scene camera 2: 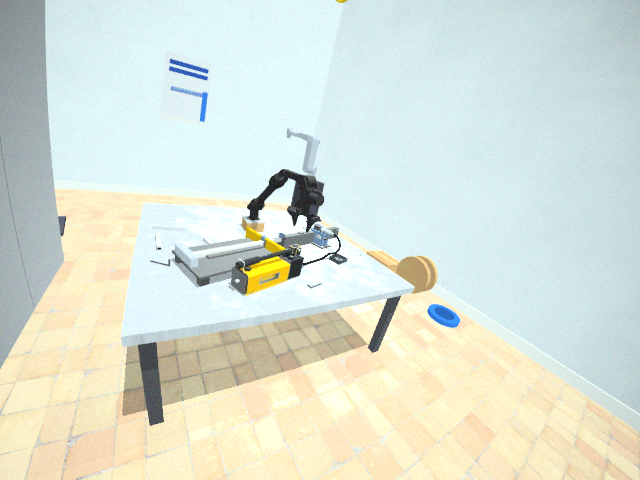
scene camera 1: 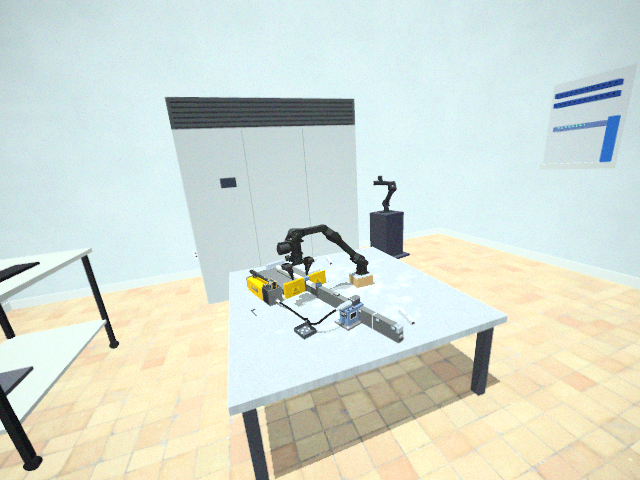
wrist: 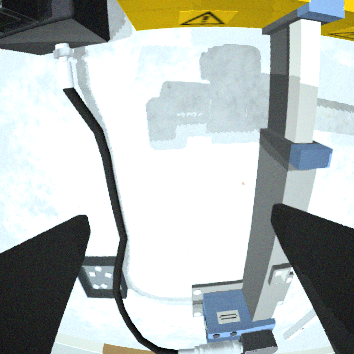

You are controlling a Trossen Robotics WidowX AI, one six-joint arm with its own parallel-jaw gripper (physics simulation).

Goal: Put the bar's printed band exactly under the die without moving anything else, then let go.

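Frame: origin at the arm's base, x left, y ahead, z down, level; metres.
Seen in the pictures: gripper, between the fingertips: point(scene camera 2: 300, 229) point(scene camera 1: 300, 277) point(wrist: 180, 219); arm's base, origin of its link: point(scene camera 2: 253, 218) point(scene camera 1: 362, 273).
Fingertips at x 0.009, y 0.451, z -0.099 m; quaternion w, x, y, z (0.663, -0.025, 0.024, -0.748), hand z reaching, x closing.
Note:
Pixels of each thing's top centre, then the offset from my fingertips to it. "spot": a spot on its surface instead.
- blue press housing, a spot on its surface: point(wrist: 225, 301) spot: dx +0.271, dy -0.110, dz +0.137 m
- yellow drive unit, a spot on its surface: point(scene camera 2: 266, 275) spot: dx -0.312, dy +0.197, dz +0.103 m
- black cable, a spot on its surface: point(wrist: 111, 175) spot: dx +0.051, dy +0.074, dz +0.158 m
- small control box, a spot on its surface: point(scene camera 1: 305, 329) spot: dx +0.228, dy +0.098, dz +0.166 m
A long grey bar point(scene camera 1: 386, 326) point(scene camera 2: 298, 239) point(wrist: 264, 220) runs from the yellow guards past a blue press housing point(scene camera 1: 349, 314) point(scene camera 2: 320, 237) point(wrist: 225, 301). In scene camera 1 a thin white line point(scene camera 1: 373, 321) crosses the bar beyond the housing, towards its front end; I cannot tell whether this is the printed band. The die cannot be told apart from the housing, and the bar's part under it is hidden. My gripper point(scene camera 1: 298, 275) point(scene camera 2: 301, 226) point(wrist: 180, 219) is open and empty. It hangs above the table near the guards, apart from the bar and the housing.
Yellow guards point(scene camera 1: 294, 288) point(scene camera 2: 274, 245) point(wrist: 165, 11) stand across the bar's far end. A yellow drive unit point(scene camera 1: 257, 288) point(scene camera 2: 266, 275) lies beside them. A black cable point(wrist: 111, 175) runs past a small control box point(scene camera 1: 305, 329) point(scene camera 2: 338, 258). Blue brackets point(wrist: 311, 155) clasp the bar.

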